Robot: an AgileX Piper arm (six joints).
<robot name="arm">
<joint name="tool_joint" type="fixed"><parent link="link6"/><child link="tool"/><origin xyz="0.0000 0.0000 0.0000" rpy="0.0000 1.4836 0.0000"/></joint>
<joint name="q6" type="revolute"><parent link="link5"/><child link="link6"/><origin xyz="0.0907 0.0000 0.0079" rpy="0.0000 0.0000 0.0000"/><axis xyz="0.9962 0 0.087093"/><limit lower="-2.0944" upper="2.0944"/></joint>
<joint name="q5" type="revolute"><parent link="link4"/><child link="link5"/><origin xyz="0.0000 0.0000 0.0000" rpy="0.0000 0.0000 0.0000"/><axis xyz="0 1 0"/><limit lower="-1.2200" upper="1.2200"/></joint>
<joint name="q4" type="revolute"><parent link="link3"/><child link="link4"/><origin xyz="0.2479 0.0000 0.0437" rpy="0.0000 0.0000 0.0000"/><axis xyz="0.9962 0 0.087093"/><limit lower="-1.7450" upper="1.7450"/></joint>
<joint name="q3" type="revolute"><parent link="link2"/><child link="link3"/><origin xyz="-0.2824 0.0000 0.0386" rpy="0.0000 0.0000 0.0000"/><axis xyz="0 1 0"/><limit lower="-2.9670" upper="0.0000"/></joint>
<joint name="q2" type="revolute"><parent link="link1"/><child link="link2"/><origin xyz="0.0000 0.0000 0.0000" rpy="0.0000 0.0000 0.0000"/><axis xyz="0 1 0"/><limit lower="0.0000" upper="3.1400"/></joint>
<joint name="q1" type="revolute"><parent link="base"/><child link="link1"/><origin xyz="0.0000 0.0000 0.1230" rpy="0.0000 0.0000 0.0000"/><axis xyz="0 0 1"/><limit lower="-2.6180" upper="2.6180"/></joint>
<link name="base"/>
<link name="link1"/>
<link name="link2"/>
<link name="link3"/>
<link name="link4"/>
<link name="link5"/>
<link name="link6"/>
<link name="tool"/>
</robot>
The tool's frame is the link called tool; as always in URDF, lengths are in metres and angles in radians.
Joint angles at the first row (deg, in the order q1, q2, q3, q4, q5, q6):
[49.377, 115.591, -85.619, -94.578, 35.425, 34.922]
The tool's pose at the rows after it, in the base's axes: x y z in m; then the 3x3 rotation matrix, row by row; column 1 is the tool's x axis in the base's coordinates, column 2 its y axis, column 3 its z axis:
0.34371, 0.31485, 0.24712; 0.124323, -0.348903, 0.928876; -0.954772, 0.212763, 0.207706; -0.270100, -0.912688, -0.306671
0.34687, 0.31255, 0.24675; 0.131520, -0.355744, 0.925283; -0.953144, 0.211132, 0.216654; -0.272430, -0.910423, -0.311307
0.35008, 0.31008, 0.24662; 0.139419, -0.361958, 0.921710; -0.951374, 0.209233, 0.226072; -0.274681, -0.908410, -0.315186
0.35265, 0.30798, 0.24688; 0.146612, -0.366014, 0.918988; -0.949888, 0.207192, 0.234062; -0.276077, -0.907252, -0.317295
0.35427, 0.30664, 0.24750; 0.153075, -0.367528, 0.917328; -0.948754, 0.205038, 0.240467; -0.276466, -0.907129, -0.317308
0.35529, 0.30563, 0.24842; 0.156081, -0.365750, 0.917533; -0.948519, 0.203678, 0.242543; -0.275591, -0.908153, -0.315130
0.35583, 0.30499, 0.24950; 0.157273, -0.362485, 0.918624; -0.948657, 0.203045, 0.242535; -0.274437, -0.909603, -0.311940
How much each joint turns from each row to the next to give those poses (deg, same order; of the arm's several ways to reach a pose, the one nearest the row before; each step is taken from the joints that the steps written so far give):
[-0.581, 0.001, -0.001, -0.137, -1.096, -0.087]
[-0.681, -0.007, 0.000, -0.183, -1.222, -0.066]
[-0.707, -0.033, 0.000, -0.251, -1.258, -0.051]
[-0.581, -0.062, -0.007, -0.262, -1.029, -0.055]
[-0.380, -0.079, -0.019, -0.277, -0.715, -0.034]
[-0.227, -0.084, -0.034, -0.244, -0.283, -0.025]
[-0.111, -0.086, -0.050, -0.189, -0.040, -0.024]

